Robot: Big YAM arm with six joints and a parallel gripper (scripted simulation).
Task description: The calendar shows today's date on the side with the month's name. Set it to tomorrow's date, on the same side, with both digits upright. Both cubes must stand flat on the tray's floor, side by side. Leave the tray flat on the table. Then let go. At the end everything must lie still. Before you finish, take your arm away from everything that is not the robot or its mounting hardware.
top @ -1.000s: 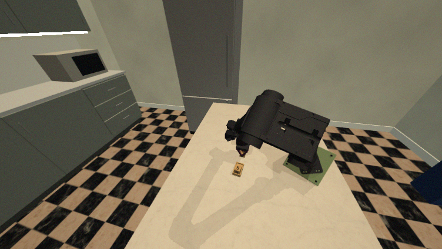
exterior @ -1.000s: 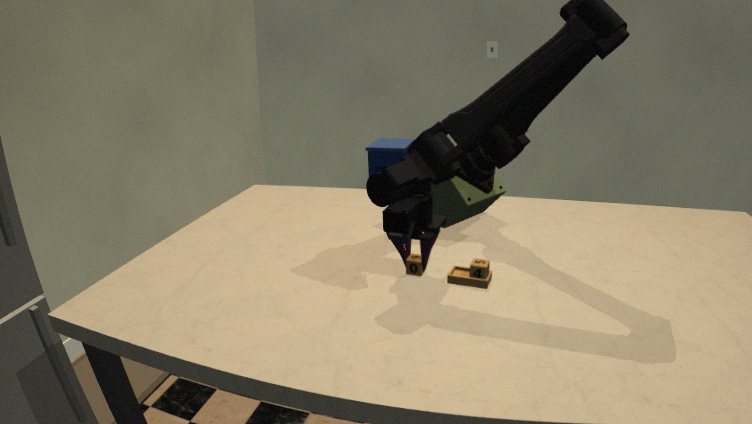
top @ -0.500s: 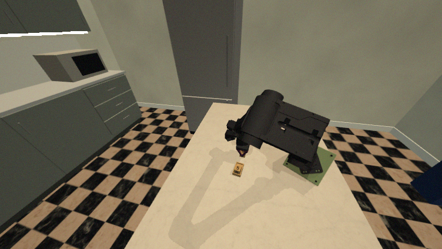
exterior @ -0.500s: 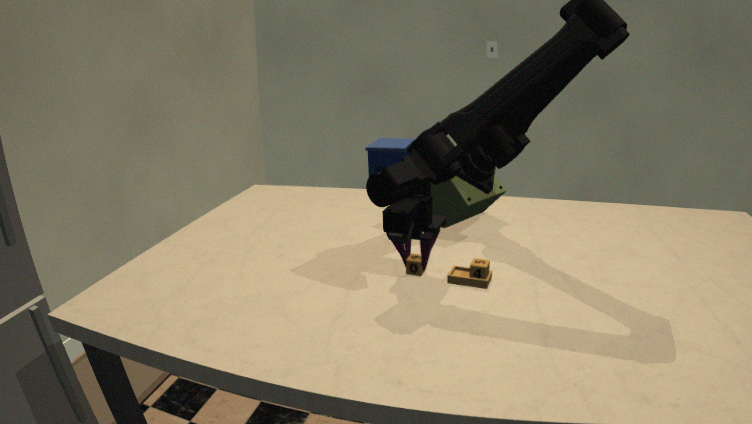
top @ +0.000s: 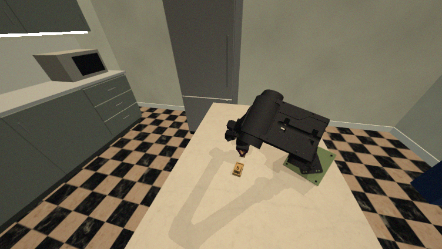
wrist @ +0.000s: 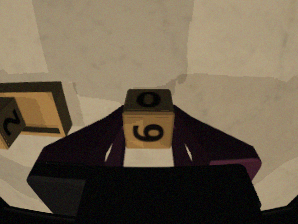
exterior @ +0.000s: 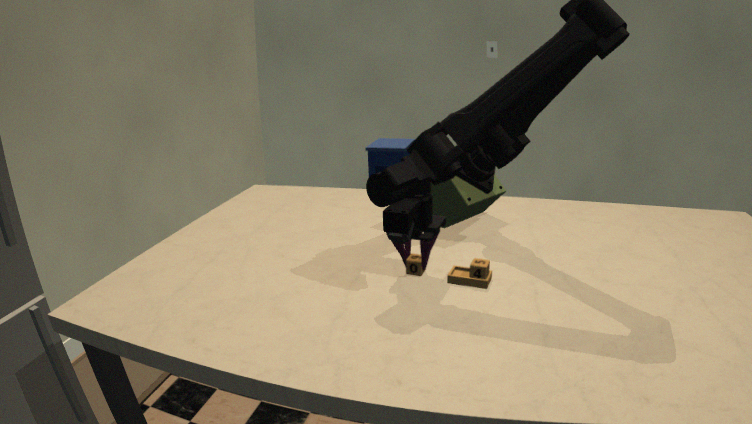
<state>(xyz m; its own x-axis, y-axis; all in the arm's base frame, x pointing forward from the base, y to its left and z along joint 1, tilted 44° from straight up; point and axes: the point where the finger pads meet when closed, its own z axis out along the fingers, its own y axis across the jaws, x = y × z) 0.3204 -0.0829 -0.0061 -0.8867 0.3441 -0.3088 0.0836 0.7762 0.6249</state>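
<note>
Now: the cube right at my hand. The rest, counted from my hand: wooden tray: 110 mm to the left, 10 mm below, 10 mm ahead.
</note>
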